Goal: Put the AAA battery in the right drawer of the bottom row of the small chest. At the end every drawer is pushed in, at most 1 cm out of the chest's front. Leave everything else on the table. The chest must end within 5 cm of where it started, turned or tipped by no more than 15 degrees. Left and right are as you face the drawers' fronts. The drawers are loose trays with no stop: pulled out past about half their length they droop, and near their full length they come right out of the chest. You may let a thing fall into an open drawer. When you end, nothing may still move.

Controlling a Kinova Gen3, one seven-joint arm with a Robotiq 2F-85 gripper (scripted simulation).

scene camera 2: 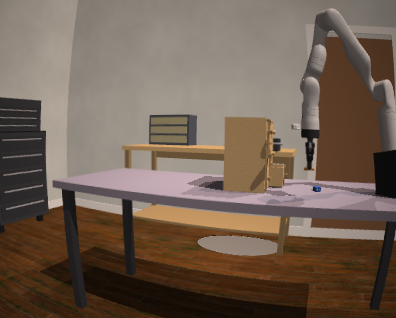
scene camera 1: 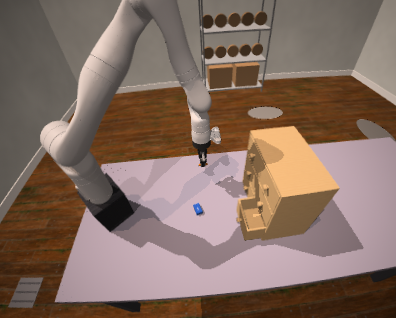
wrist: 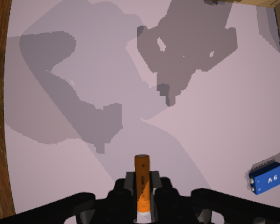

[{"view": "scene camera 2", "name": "wooden chest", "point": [245, 143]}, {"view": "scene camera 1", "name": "wooden chest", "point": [305, 186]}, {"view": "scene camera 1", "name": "drawer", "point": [251, 213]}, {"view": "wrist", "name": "my gripper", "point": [143, 184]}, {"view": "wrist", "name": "AAA battery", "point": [142, 162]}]
